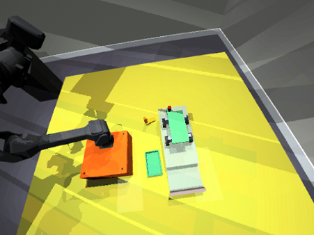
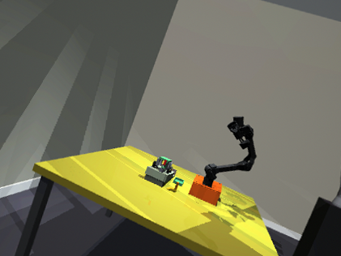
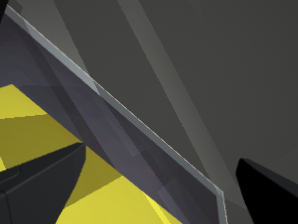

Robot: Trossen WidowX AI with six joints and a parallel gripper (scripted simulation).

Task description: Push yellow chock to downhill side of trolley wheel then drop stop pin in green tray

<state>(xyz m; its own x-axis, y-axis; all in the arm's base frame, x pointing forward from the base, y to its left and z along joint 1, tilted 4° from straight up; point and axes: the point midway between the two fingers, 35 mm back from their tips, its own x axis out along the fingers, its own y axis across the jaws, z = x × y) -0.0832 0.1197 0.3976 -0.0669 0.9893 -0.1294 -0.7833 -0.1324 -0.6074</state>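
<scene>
My gripper tip is now 470 mm above the yellow chock, 280 mm short of it and 50 mm to the left of it. The rest, counted from my gripper tip: trolley (410 mm ahead, 380 mm below, 170 mm to the right); then green tray (490 mm below, 290 mm to the right, 280 mm ahead); then red-headed stop pin (390 mm ahead, 360 mm below, 70 mm to the right).
</scene>
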